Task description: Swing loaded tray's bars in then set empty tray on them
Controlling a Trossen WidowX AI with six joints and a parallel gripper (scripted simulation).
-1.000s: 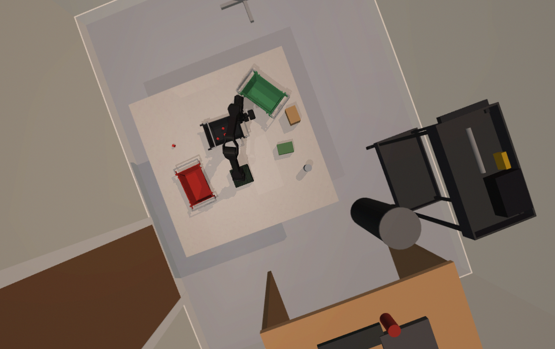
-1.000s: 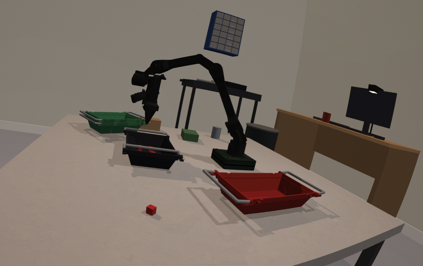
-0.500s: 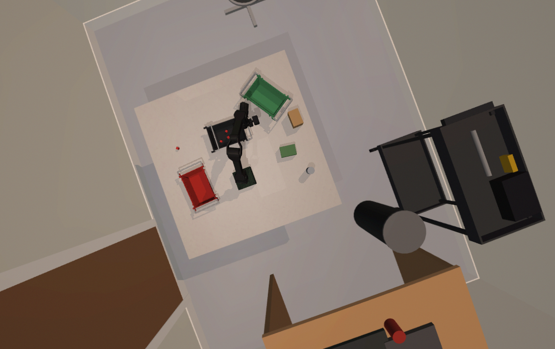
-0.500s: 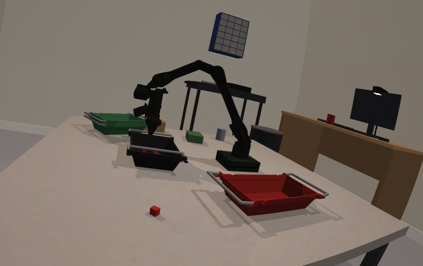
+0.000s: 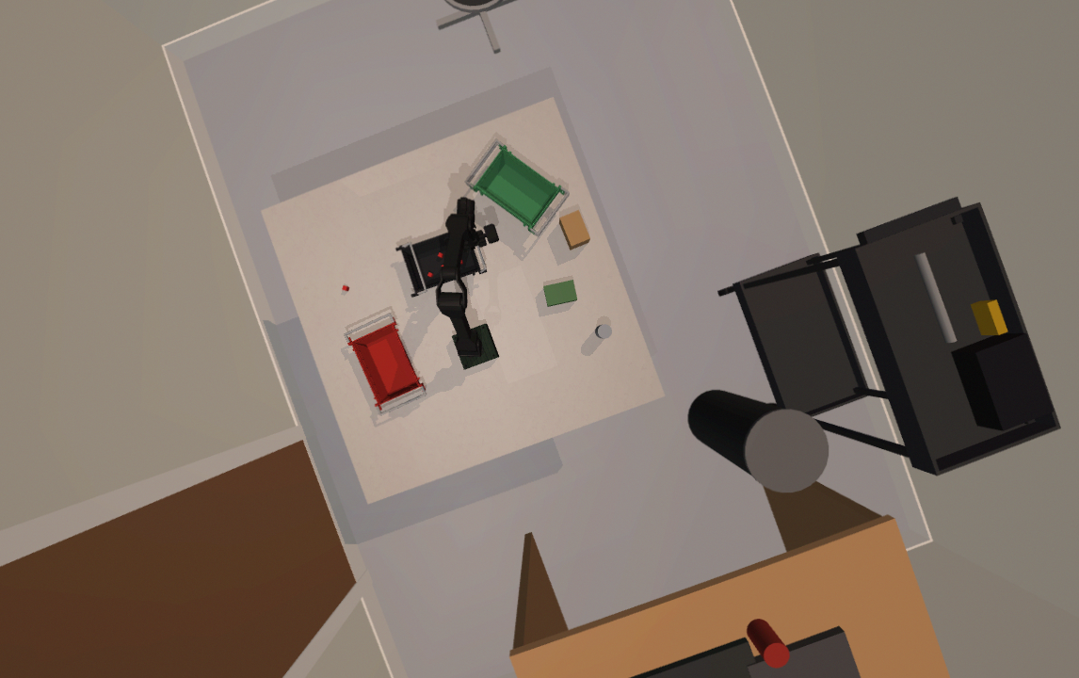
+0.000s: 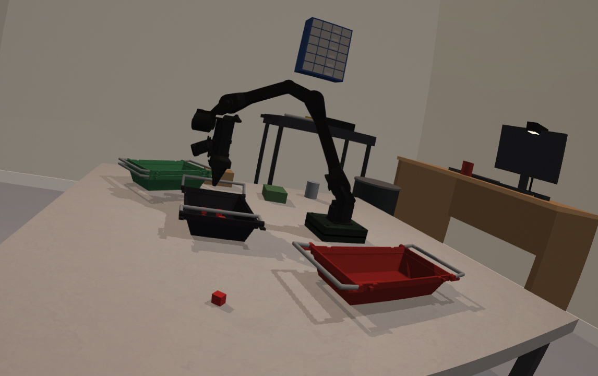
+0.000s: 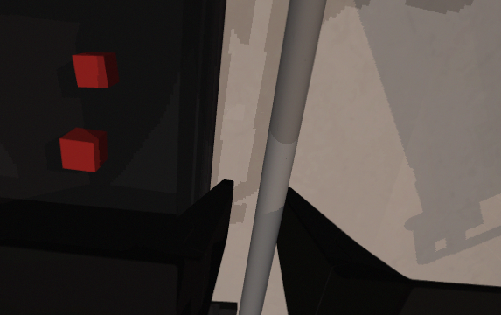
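My gripper tip is now 510 mm to the right of the red tray, 300 mm past it and 30 mm above it. Also, from my gripper tip: tan box: 380 mm to the right, 70 mm behind, 40 mm below; green box: 280 mm behind, 240 mm to the right, 50 mm below; grey cylinder: 480 mm behind, 340 mm to the right, 40 mm below.
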